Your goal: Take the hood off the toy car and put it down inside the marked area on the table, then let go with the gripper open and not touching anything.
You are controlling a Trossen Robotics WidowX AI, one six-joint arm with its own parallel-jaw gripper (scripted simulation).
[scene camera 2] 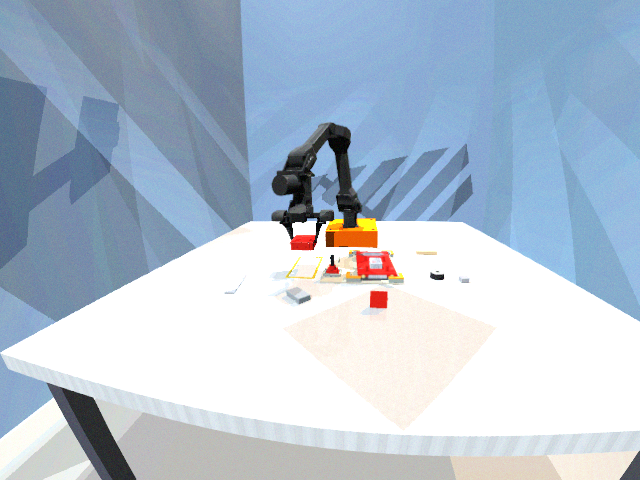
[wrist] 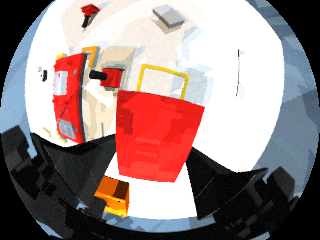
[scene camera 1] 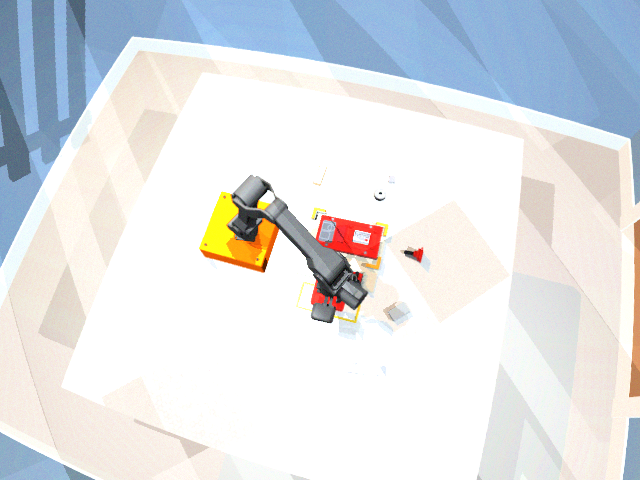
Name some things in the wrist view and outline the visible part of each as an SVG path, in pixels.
The gripper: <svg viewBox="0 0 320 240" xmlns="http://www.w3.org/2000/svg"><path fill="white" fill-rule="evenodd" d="M0 133L5 164L12 183L33 219L47 225L63 237L60 239L49 235L53 240L251 240L253 237L264 235L265 232L272 235L299 201L299 196L293 193L295 179L288 175L281 165L268 176L267 183L264 183L263 177L268 173L268 168L233 172L196 147L191 147L185 160L185 168L191 181L189 185L195 201L193 204L196 207L197 221L213 217L216 223L181 232L131 231L105 224L76 209L79 203L84 207L91 207L100 181L115 156L116 132L109 136L97 137L96 140L63 147L31 131L29 135L37 155L33 156L33 159L27 151L27 136L21 132L19 124Z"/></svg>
A red hood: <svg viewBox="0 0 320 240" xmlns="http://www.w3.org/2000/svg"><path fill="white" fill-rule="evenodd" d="M120 89L116 100L115 133L117 164L119 164L117 165L117 171L119 171L119 175L132 177L132 179L156 181L156 183L175 183L181 169L184 167L189 151L191 151L197 129L199 129L201 120L203 120L205 107L189 103L189 101L172 99L172 97L152 95L152 93L140 91L129 92Z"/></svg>
